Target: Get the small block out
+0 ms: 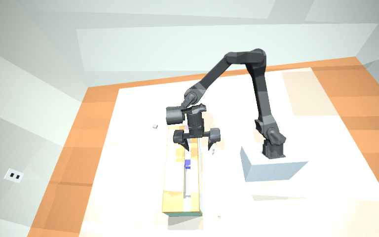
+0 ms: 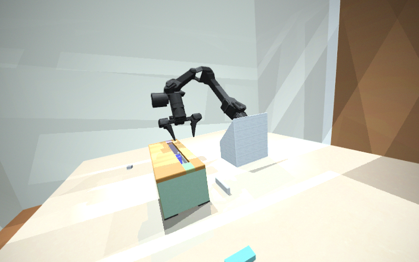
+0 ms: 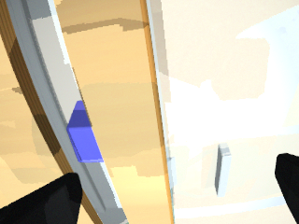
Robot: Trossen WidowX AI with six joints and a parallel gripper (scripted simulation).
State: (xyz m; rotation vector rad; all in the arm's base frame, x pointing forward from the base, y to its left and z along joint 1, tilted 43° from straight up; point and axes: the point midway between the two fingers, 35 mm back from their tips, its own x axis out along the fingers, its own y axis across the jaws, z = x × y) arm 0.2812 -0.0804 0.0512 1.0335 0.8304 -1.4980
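Now: gripper tip 10 cm above the long box, 4 cm short of it and 3 cm to the right of it. Round my gripper tip: cyan block (42 cm to the left, 15 cm below, 8 cm ahead); grey piece (27 cm to the right, 23 cm ahead, 15 cm below); blue block (7 cm below, 6 cm ahead, 3 cm to the left).
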